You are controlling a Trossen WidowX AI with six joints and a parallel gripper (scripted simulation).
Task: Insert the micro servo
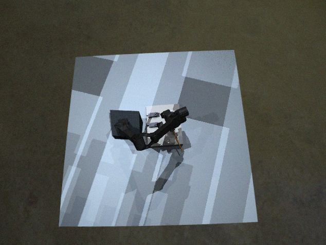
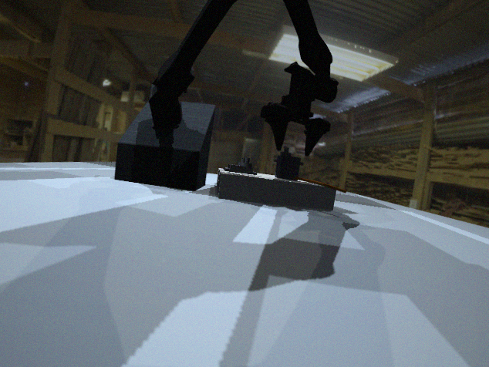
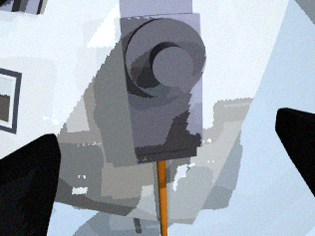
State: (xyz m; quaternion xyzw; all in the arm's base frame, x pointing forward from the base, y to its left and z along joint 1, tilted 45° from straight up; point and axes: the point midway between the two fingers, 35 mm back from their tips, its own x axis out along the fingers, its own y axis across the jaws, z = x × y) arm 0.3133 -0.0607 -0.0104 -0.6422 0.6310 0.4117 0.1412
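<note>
The white deck lies 1 cm behind my gripper tip, 4 cm to the left of it and 9 cm below it.
</note>
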